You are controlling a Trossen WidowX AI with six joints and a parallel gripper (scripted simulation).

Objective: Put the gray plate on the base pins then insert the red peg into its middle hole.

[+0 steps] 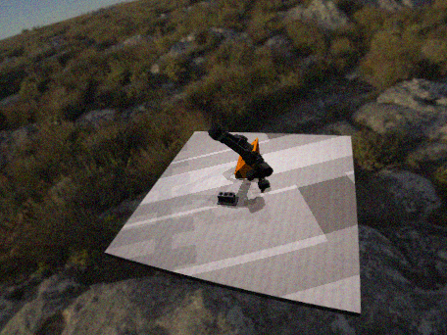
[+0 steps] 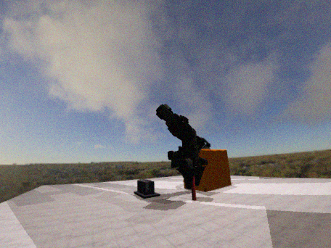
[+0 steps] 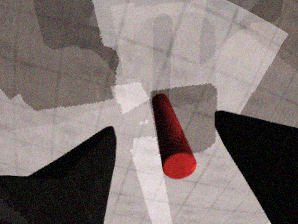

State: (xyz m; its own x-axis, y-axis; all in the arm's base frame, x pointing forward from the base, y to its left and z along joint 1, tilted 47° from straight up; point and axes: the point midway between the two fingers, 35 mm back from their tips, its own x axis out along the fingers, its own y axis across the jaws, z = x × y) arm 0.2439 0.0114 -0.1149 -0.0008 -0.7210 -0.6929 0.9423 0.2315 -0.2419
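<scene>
The gray plate lies 9 cm ahead of my gripper tip and 20 cm to the right of it. Also, from my gripper tip: flat dark base 8 cm ahead, 20 cm to the right, 3 cm below; then red peg right at my gripper tip.
</scene>
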